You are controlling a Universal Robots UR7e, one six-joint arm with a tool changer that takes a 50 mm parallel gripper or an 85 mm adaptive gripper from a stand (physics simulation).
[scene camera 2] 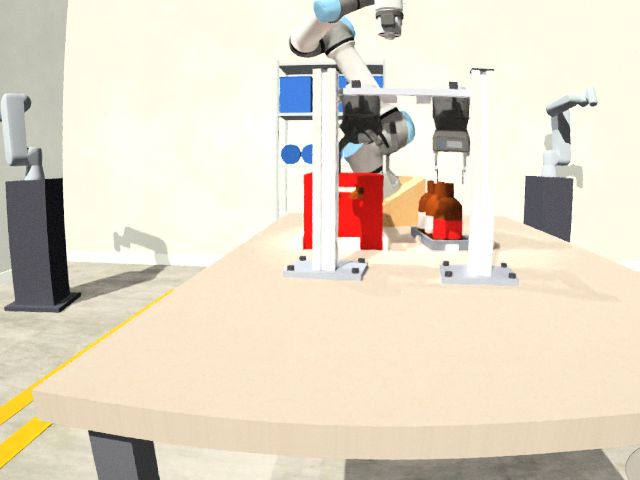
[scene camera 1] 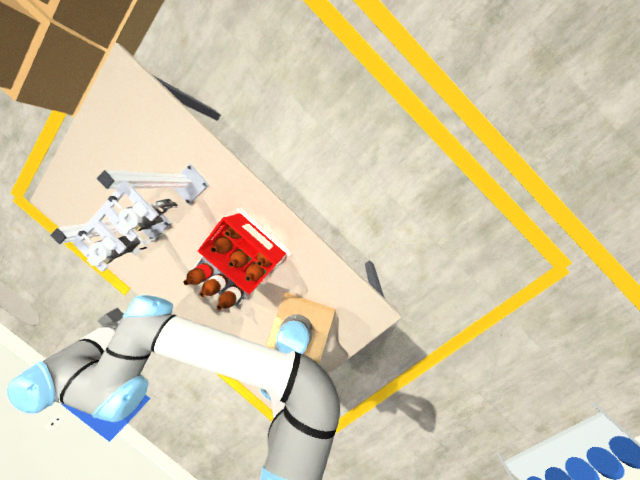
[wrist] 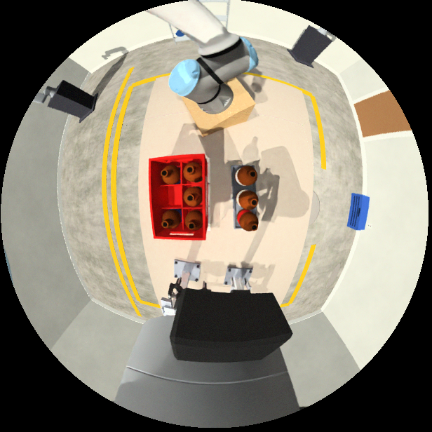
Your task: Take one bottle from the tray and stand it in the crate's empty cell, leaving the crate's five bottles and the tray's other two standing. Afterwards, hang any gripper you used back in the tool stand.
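Frame: origin at the arm's base, x up, y right, z ahead, level; metres.
Seen in the pictures: end effector, tool point: (scene camera 2: 389,35).
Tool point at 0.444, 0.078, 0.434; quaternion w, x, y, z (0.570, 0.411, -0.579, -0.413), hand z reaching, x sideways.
Observation:
Offsets run from my tool point to a thing's top centre, as dx, dy, dz. "spot": to the spot under its first point.
The red crate @(-0.370, +0.113, -0.051) (scene camera 1: 268,271) (scene camera 2: 372,217) (wrist: 200,236) has six cells and holds five upright bottles. Its empty cell (wrist: 170,196) is the middle one in the column away from the tray. The grey tray @(spot: -0.532, -0.081, +0.018) (scene camera 2: 421,238) (wrist: 236,187) bears three standing bottles: one red-labelled @(-0.385, -0.126, +0.088) (scene camera 1: 197,275) (scene camera 2: 447,222) (wrist: 248,220), a middle one @(-0.385, -0.134, +0.003) (scene camera 1: 212,285) (wrist: 248,200) and an end one @(-0.385, -0.142, -0.089) (scene camera 1: 227,298) (wrist: 247,175). The tool stand (scene camera 1: 149,178) (scene camera 2: 480,180) bears the adaptive gripper and the parallel gripper (scene camera 2: 450,167), both hanging with fingers apart and empty. The arm's bare flange (scene camera 2: 389,31) is high up, with no gripper on it.
The arm's base stands on a wooden block (scene camera 1: 323,320) (scene camera 2: 413,206) (wrist: 230,120) at the table end beyond the crate and tray. The stand's posts rise at the other side of them. Brown boxes (scene camera 1: 67,72) show at the far end in scene camera 1.

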